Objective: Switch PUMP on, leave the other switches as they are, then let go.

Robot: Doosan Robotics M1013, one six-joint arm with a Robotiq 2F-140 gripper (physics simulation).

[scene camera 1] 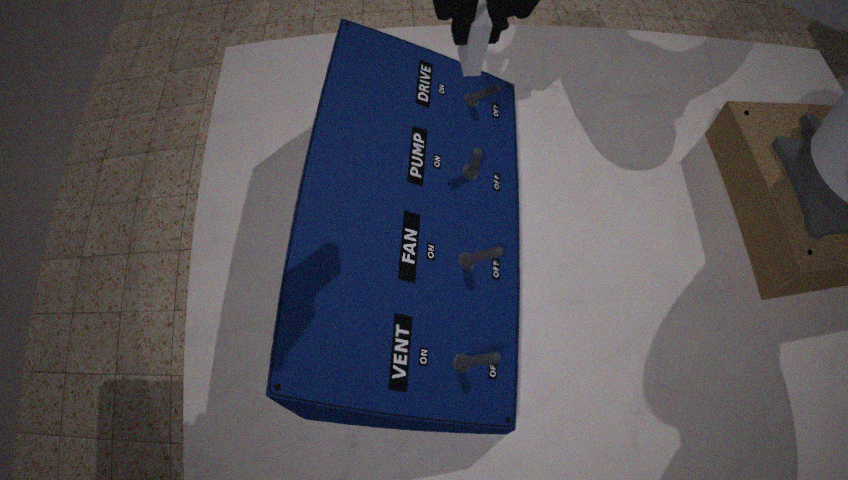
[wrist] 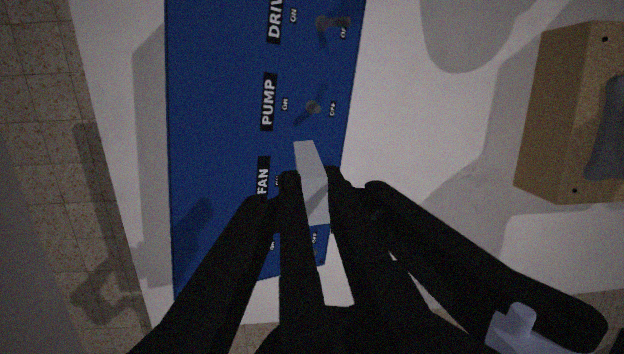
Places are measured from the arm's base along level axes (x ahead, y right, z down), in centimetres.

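Pixels of known places: gripper, between the fingertips: (scene camera 1: 468,63) (wrist: 304,158); arm's base, origin of its link: (scene camera 1: 830,187).
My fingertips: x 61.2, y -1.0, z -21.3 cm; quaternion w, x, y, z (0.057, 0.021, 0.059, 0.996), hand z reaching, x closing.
Note:
Ahead of a thing's pixels: the offset from my fingertips to its top centre. Level surfaces: height alone.
A blue switch panel (scene camera 1: 363,196) (wrist: 215,125) carries the DRIVE, PUMP, FAN and VENT switches. The PUMP lever {dz +17.9, dx -2.5, dy +2.8 cm} (scene camera 1: 474,162) (wrist: 313,107) stands up roughly midway between its ON and OFF labels, without a clear lean to ON; in the wrist view it is seen almost end-on. The DRIVE lever {dz +19.1, dx -4.9, dy +14.6 cm} (scene camera 1: 483,94) (wrist: 333,22), FAN lever {dz +19.1, dx -2.7, dy -9.3 cm} (scene camera 1: 482,256) and VENT lever {dz +19.1, dx -1.6, dy -21.2 cm} (scene camera 1: 477,360) tilt toward OFF. My gripper (scene camera 1: 471,71) (wrist: 304,158) is shut and empty. It appears above the DRIVE end in the scene view, apart from the PUMP lever. My fingers hide much of FAN and VENT in the wrist view.
The panel rests on a white table top {dz +32.1 cm} (scene camera 1: 583,285) (wrist: 400,120). A wooden block (scene camera 1: 740,208) (wrist: 550,115) with a grey robot base part stands to the right of the panel. A tiled floor (scene camera 1: 136,196) (wrist: 45,120) lies beyond the table's left edge.

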